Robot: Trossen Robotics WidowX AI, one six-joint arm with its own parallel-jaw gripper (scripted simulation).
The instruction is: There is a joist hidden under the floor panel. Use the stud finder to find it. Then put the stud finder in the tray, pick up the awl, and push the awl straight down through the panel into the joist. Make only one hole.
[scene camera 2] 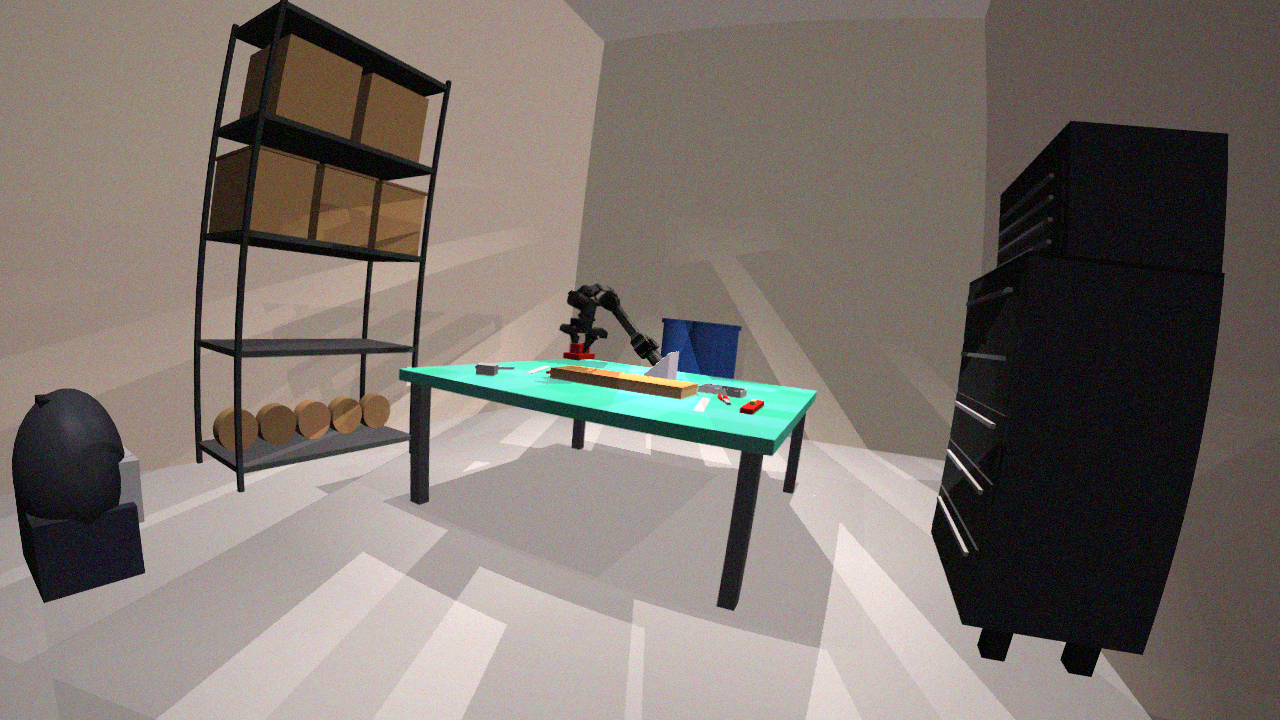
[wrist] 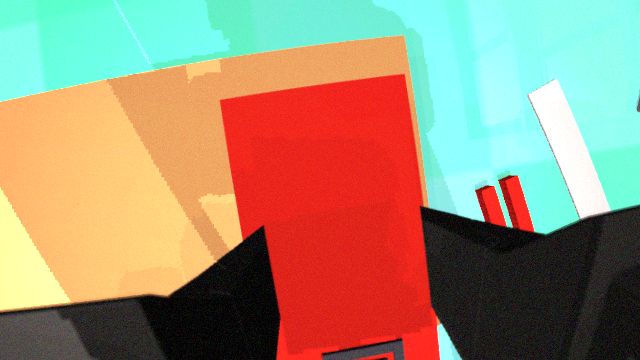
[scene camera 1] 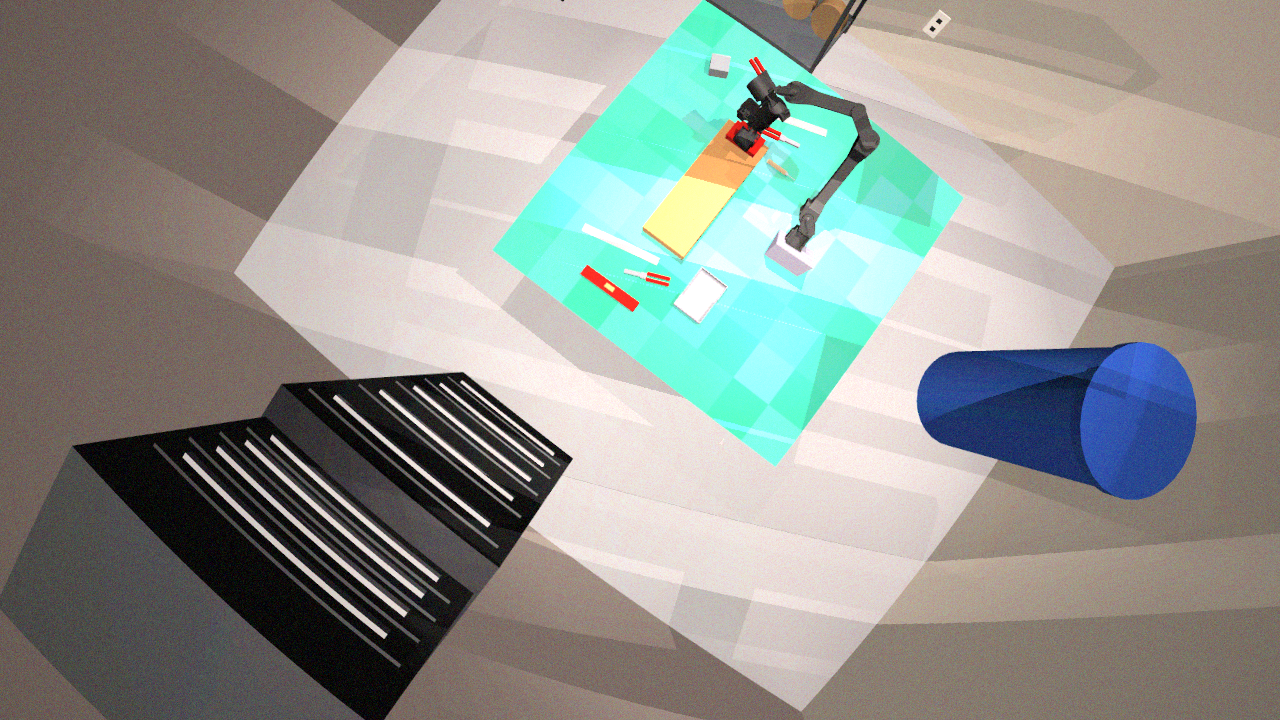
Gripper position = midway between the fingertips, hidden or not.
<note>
I see my gripper [scene camera 1: 744, 135], a red stud finder [wrist: 331, 170], a red level [scene camera 1: 591, 275], a white strip [wrist: 551, 109], a red-handled tool [wrist: 513, 195] and a white tray [scene camera 1: 696, 300].
My gripper is seen too in scene camera 2 [scene camera 2: 578, 352] and in the wrist view [wrist: 335, 223]. The wrist view does not show the red level: it is out of frame.
</note>
